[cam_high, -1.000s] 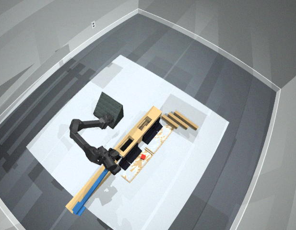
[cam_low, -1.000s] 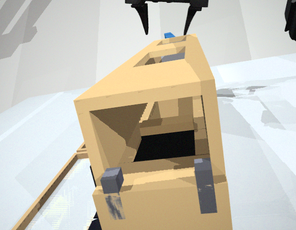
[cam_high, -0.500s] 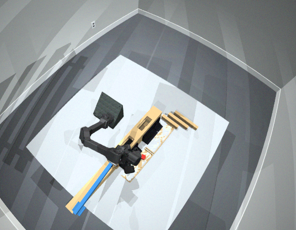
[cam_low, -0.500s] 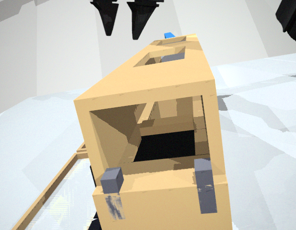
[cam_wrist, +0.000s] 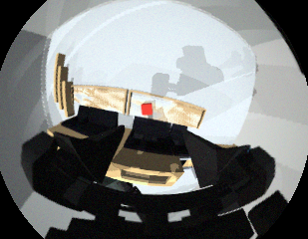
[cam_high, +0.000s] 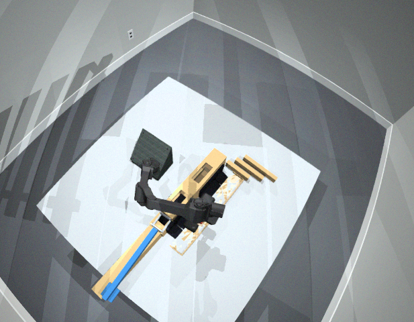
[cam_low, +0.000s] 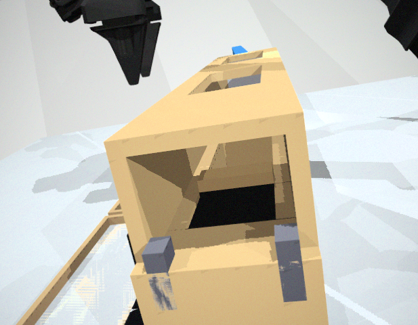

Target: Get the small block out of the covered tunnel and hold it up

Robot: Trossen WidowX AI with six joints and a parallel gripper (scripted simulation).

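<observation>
Now: the small red block 130 mm below my gripper tip and 20 mm to the left of it. From my gripper tip the other things lie so: tan covered tunnel (120 mm behind, 90 mm to the right, 80 mm below); then thin tan frame (160 mm below, 90 mm to the left, 40 mm ahead).
</observation>
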